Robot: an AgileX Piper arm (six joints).
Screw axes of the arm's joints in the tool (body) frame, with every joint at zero. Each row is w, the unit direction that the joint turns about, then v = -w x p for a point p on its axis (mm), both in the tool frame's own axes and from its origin. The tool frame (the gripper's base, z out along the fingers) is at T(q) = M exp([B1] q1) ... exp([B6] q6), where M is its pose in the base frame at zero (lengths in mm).
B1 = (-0.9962, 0, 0.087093, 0, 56.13, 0)
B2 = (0, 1, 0, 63.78, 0, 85.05)
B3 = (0, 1, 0, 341.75, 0, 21.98)
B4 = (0, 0, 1, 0, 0, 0)
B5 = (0, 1, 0, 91, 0, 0)
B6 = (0, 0, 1, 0, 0, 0)
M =
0.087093 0 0.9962 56.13
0 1 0 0
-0.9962 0 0.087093 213.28
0 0 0 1
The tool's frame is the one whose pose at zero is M.
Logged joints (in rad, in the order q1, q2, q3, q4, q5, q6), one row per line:
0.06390 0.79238 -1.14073 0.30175 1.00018 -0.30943
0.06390 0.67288 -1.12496 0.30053 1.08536 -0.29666
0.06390 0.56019 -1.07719 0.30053 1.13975 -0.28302
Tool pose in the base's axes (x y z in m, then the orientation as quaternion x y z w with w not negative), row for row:
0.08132 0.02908 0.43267 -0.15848 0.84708 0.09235 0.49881
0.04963 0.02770 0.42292 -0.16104 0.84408 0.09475 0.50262
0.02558 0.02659 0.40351 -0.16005 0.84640 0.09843 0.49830
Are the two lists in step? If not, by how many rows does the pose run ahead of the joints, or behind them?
The pose runs 1 row ahead of the joints: the pose in row i belongs to the joints in row i + 1.
